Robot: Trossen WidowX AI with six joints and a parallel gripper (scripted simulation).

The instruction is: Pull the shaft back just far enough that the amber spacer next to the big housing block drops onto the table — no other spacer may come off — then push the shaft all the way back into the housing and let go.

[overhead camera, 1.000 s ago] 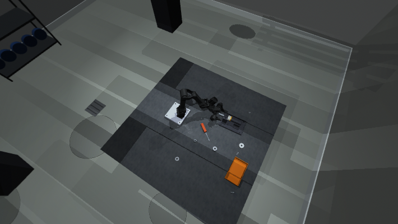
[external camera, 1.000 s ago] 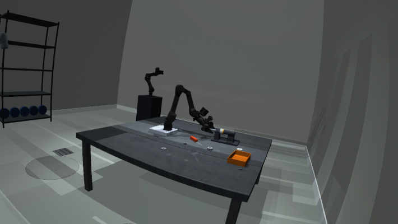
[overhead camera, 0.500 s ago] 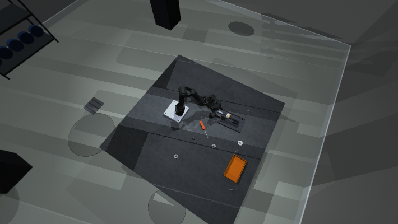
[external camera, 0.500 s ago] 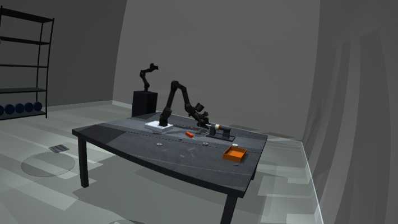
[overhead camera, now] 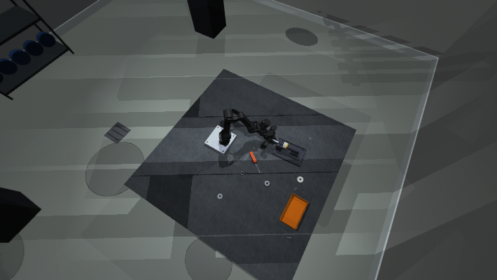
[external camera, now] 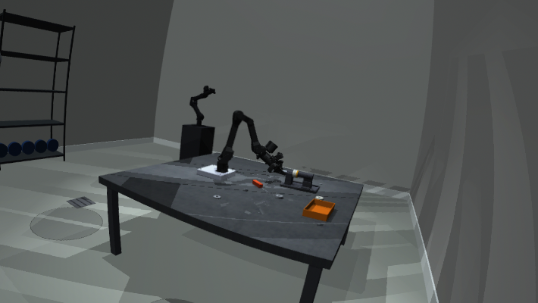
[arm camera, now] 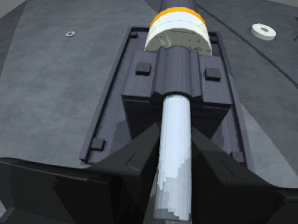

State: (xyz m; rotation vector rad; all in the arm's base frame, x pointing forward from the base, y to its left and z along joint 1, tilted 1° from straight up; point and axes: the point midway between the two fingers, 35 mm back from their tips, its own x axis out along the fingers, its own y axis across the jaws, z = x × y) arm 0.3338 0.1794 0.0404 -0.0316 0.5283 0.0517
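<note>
Now: gripper tip 50 mm short of the cream spacer and 20 mm below it. Also, from my gripper tip: screwdriver 200 mm to the right, 80 mm behind, 60 mm below; amber spacer 70 mm ahead, 20 mm above; steel shaft 20 mm ahead, 20 mm above.
</note>
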